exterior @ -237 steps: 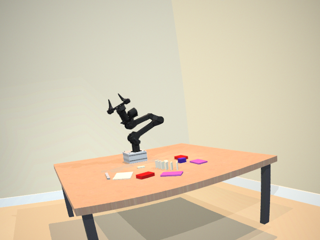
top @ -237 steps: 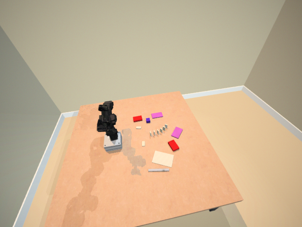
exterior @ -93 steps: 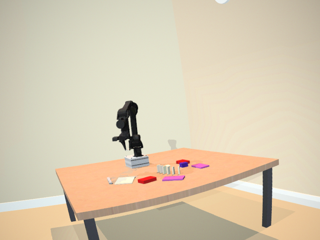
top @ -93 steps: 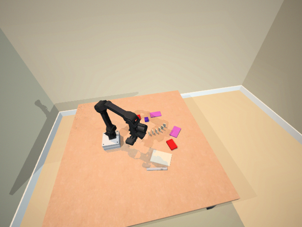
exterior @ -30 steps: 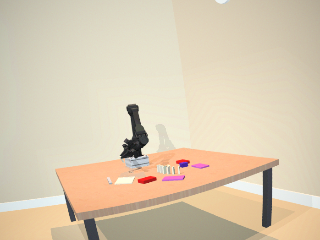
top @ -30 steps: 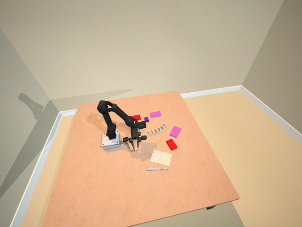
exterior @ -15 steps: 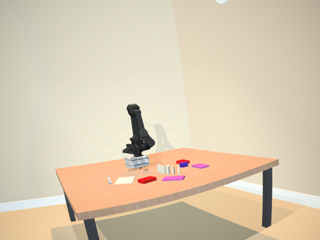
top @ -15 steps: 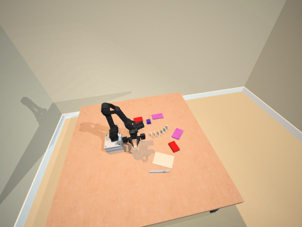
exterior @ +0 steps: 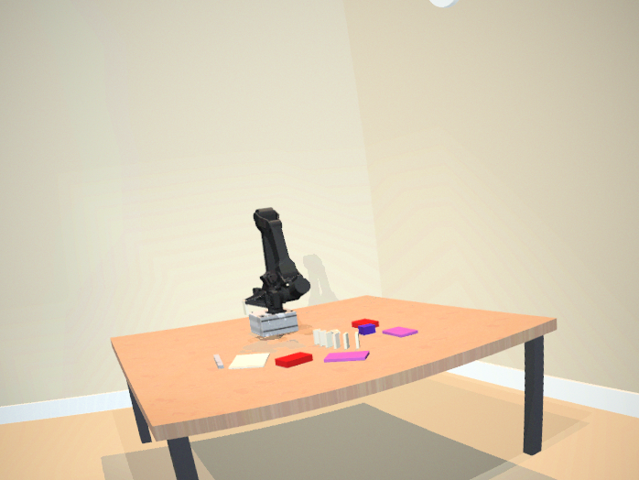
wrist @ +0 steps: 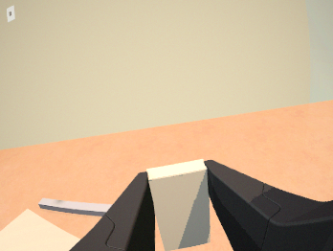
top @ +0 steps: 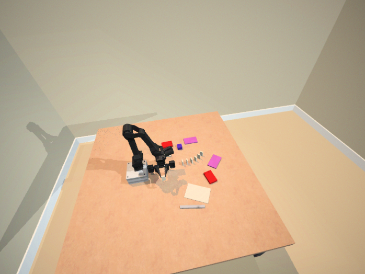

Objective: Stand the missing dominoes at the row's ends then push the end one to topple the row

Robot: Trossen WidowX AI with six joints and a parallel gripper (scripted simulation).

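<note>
The grey bar is 130 mm ahead of my gripper tip, 180 mm to the right of it and 150 mm below it. Round my gripper tip: purple block: 220 mm ahead, 340 mm to the left, 140 mm below; cream sheet: 200 mm ahead, 110 mm to the right, 160 mm below.
</note>
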